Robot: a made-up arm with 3 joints. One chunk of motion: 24 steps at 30 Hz.
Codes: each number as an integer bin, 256 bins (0 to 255) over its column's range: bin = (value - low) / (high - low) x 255, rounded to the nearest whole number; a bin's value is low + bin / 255 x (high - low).
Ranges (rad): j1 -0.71..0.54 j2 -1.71..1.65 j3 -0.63..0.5
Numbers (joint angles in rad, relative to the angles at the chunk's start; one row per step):
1: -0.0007 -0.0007 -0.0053
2: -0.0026 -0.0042 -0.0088
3: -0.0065 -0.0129 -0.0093
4: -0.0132 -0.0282 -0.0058
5: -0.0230 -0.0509 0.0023
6: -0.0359 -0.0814 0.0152
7: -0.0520 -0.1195 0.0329
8: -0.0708 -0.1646 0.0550
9: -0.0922 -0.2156 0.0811
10: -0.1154 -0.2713 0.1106
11: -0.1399 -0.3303 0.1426
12: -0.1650 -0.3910 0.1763
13: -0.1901 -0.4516 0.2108
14: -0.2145 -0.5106 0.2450
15: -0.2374 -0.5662 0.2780
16: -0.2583 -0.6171 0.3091
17: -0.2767 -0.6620 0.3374
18: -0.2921 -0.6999 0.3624
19: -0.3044 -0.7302 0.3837
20: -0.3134 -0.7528 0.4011
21: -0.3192 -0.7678 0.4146
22: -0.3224 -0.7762 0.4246
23: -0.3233 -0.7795 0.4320
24: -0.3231 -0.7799 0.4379
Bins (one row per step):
1: 145 130 141
2: 144 129 140
3: 144 129 140
4: 142 128 141
5: 140 126 143
6: 138 124 146
7: 134 121 150
8: 130 117 155
9: 126 113 160
10: 121 109 167
11: 116 105 174
12: 111 100 182
13: 106 96 190
14: 101 91 197
15: 96 87 205
16: 92 83 212
17: 88 80 218
18: 85 77 224
19: 83 74 229
20: 81 73 233
21: 80 72 236
22: 79 71 238
23: 79 71 240
24: 79 71 241

